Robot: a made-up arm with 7 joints.
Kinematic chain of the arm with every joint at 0, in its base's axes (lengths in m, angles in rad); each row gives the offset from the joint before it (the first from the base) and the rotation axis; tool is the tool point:
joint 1: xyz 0 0 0.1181 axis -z
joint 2: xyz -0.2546 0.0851 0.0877 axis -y
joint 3: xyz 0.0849 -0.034 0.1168 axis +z
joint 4: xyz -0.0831 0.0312 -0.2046 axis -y
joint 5: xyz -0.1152 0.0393 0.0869 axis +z
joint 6: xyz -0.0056 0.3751 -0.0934 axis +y
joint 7: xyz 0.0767 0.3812 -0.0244 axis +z
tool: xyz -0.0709 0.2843 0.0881
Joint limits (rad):
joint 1: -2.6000..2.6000
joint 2: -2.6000..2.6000
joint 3: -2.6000..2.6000
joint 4: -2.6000..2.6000
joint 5: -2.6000..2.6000
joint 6: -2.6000..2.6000
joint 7: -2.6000..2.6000
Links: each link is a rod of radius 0.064 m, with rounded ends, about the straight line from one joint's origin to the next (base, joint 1, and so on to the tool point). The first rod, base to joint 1, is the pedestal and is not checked.
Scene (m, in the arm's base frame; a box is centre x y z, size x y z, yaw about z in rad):
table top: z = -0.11
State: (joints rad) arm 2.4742 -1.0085 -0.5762 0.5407 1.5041 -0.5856 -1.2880
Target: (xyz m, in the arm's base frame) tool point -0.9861 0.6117 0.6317
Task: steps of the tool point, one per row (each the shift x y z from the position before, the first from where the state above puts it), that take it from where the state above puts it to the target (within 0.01 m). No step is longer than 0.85 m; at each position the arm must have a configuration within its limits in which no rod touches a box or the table.
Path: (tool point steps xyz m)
1: -0.2155 0.7273 0.2732
2: -0.6434 0.4821 0.1251
3: -0.8073 0.0136 -0.0511
4: -0.6216 -0.4481 -0.2162

